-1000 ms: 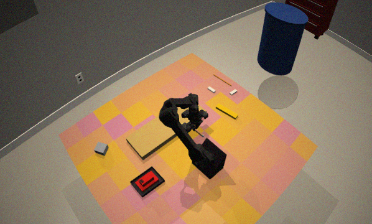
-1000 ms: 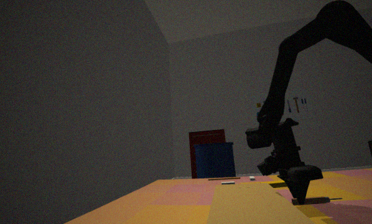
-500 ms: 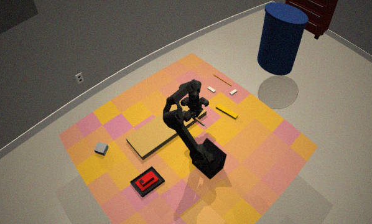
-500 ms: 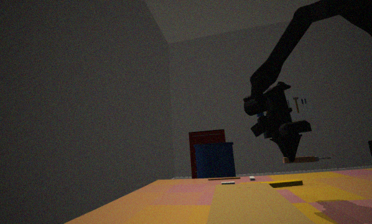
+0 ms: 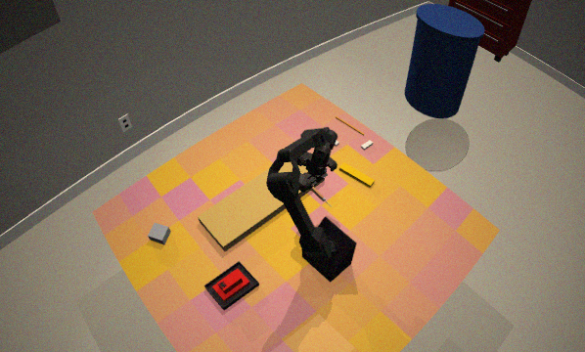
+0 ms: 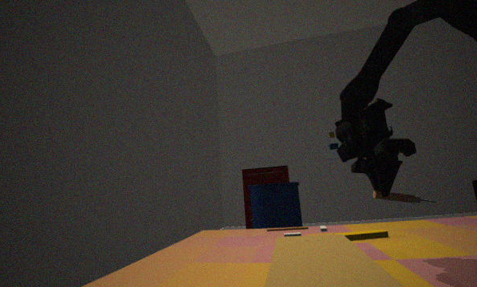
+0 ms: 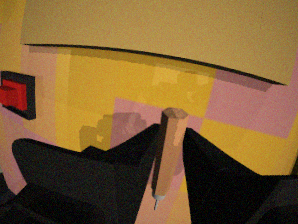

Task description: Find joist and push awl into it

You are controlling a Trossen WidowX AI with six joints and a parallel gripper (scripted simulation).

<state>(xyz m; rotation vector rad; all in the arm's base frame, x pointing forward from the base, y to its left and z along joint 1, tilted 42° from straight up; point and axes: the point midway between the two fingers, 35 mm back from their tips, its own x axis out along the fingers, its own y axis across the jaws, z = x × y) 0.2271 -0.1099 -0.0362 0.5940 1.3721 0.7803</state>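
The awl is 60 mm behind my gripper tip, 10 mm to the right of it and 10 mm below it. The rest, counted from my gripper tip: yellow bar: 10 mm ahead, 260 mm to the right, 130 mm below; dark tray: 100 mm behind, 440 mm to the left, 130 mm below; red stud finder: 110 mm behind, 450 mm to the left, 90 mm below.
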